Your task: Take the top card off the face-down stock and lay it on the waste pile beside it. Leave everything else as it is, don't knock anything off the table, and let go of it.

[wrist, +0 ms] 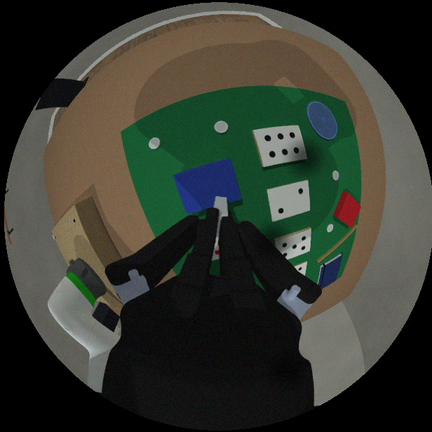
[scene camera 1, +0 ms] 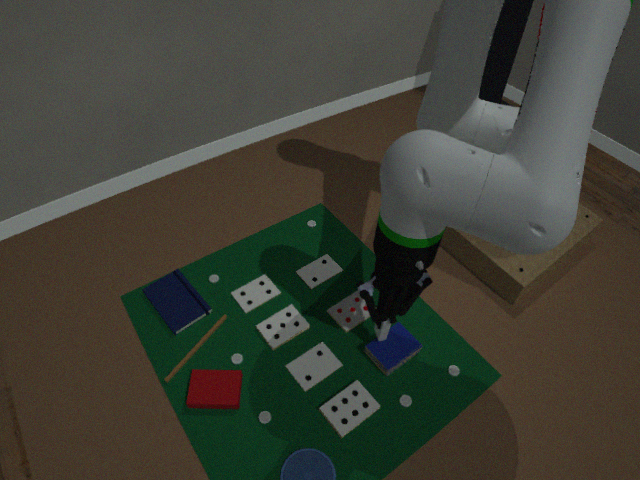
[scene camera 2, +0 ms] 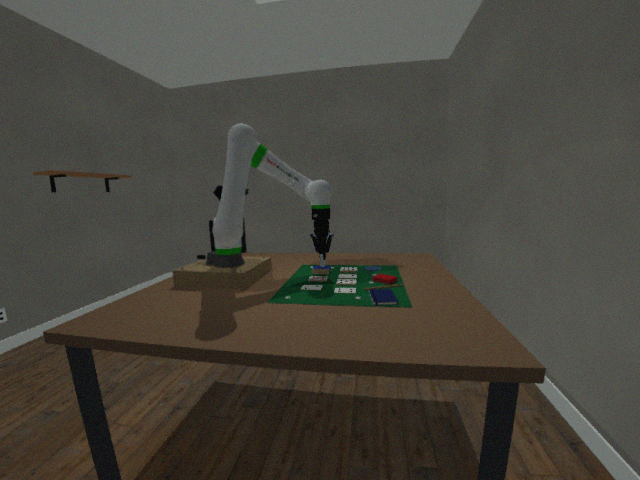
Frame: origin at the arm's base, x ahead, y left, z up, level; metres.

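Where they show: gripper, fingertip midpoint: [scene camera 1: 380, 334] [scene camera 2: 322, 266]; arm's base, link origin: [scene camera 2: 229, 264].
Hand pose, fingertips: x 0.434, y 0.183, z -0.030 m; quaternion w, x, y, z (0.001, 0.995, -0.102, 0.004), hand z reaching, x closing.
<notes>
Things, the pixels of their centre, and the offset from my fingertips. Level surfaces: height alone.
- green mat, surface height: 0.042 m down
- face-up card with red pips, body centre: [scene camera 1: 352, 310] [scene camera 2: 318, 278] 0.006 m ahead, 0.092 m right, 0.038 m down
- red box, body centre: [scene camera 1: 215, 389] [scene camera 2: 384, 278] 0.317 m ahead, 0.040 m right, 0.032 m down
- stick, body centre: [scene camera 1: 197, 346] [scene camera 2: 383, 287] 0.324 m ahead, 0.141 m right, 0.039 m down
- dark blue notebook, body centre: [scene camera 1: 176, 300] [scene camera 2: 382, 296] 0.336 m ahead, 0.265 m right, 0.036 m down
- blue disc, body centre: [scene camera 1: 308, 476] 0.226 m ahead, 0.164 m left, 0.040 m down
The face-down stock [scene camera 1: 397, 347] [scene camera 2: 321, 271] [wrist: 207, 182] is a thick block of cards with a blue top, lying on the green mat [scene camera 1: 429, 374] [wrist: 145, 167]. Beside it lies a face-up card with red pips [scene camera 1: 343, 312] [scene camera 2: 317, 278], which looks like the waste pile; in the wrist view the fingers hide most of it. My gripper [scene camera 1: 382, 331] [scene camera 2: 322, 260] [wrist: 219, 205] points down and is shut, with no card between its fingertips. The pale fingertips are together at the stock's edge nearest the red-pip card. Whether they touch the blue top is hard to tell.
Face-up cards with black pips [scene camera 1: 349, 408] [scene camera 1: 313, 365] [scene camera 1: 282, 326] lie beside the stock. A red box [scene camera 1: 214, 388] [wrist: 347, 209], a stick [scene camera 1: 196, 347], a dark blue notebook [scene camera 1: 175, 304] [scene camera 2: 383, 296], a blue disc [scene camera 1: 308, 467] [wrist: 322, 120] and several small white discs [scene camera 1: 453, 370] are farther out.
</notes>
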